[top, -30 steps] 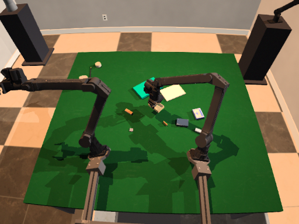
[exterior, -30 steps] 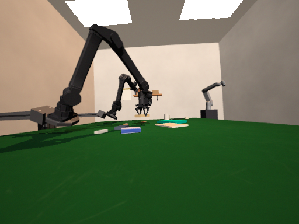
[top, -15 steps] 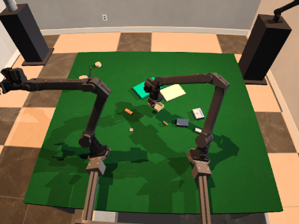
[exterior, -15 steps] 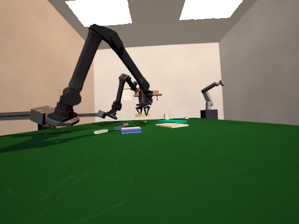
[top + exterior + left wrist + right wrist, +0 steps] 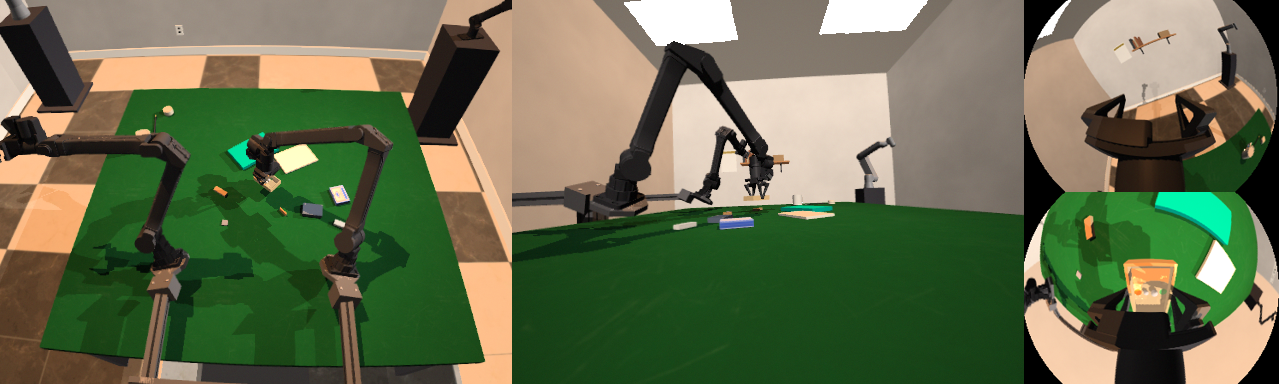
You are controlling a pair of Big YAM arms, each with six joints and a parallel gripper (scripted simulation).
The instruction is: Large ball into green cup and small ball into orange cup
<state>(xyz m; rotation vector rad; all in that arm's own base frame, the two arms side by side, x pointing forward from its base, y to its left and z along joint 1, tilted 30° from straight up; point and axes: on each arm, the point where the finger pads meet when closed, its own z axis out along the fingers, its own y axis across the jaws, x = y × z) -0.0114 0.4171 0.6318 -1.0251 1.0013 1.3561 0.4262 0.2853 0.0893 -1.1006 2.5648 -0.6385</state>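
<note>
The covered wooden puzzle is 1 cm below my right hand. Round my right hand: white cylinder: 27 cm ahead, 66 cm to the left, 3 cm below; cream board: 20 cm ahead, 14 cm to the right, 8 cm below; teal board: 24 cm ahead, 8 cm to the left, 7 cm below.
</note>
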